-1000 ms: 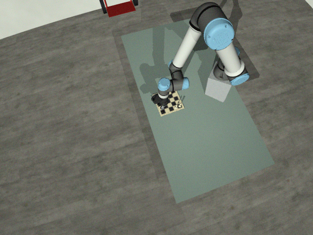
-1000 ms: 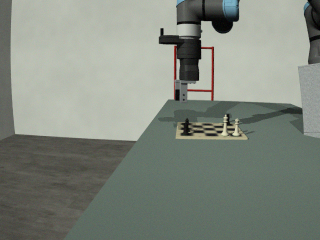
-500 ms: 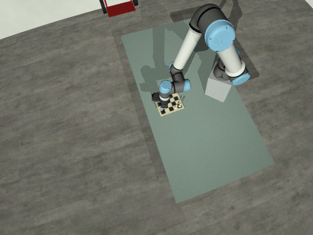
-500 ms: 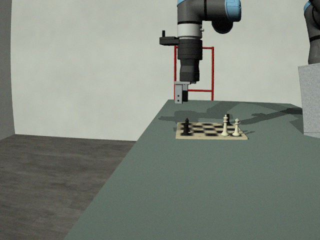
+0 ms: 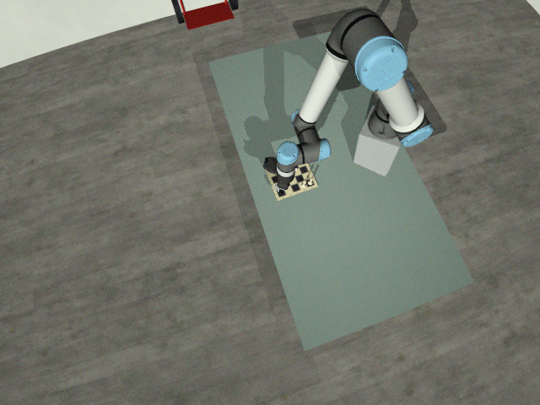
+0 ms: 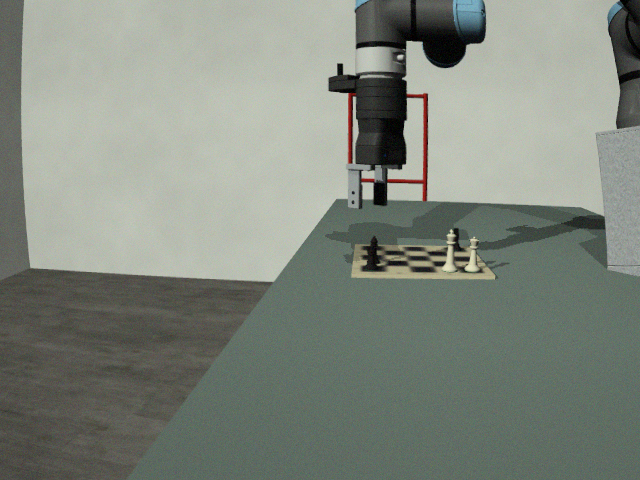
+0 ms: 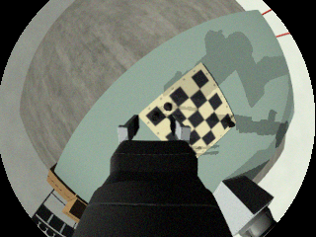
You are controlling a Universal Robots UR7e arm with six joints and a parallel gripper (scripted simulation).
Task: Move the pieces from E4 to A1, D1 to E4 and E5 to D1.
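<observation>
Now: the dark piece 1 cm behind my hand, 1 cm to the left of it and 10 cm below it. The rest, counted from my hand: white king 13 cm behind, 8 cm below; then white queen 17 cm behind, 1 cm to the right, 9 cm below; then chessboard 8 cm behind, 8 cm to the right, 11 cm below.
</observation>
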